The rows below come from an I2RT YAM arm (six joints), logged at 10 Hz.
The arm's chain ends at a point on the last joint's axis. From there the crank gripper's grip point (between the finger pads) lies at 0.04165 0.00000 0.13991 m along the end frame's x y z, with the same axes.
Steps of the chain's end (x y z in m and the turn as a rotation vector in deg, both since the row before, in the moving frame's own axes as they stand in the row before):
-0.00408, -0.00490, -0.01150, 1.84, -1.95, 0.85
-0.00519, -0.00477, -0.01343, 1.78, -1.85, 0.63
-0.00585, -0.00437, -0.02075, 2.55, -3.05, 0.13
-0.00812, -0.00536, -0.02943, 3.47, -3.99, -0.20
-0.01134, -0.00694, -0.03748, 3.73, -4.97, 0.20
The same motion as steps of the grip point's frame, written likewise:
-0.00884, -0.00883, -0.01023, 1.84, -1.95, 0.85
-0.00971, -0.00870, -0.01222, 1.78, -1.85, 0.63
-0.01334, -0.01056, -0.01887, 2.55, -3.05, 0.13
-0.01797, -0.01404, -0.02713, 3.47, -3.99, -0.20
-0.02359, -0.01602, -0.03469, 3.73, -4.97, 0.20

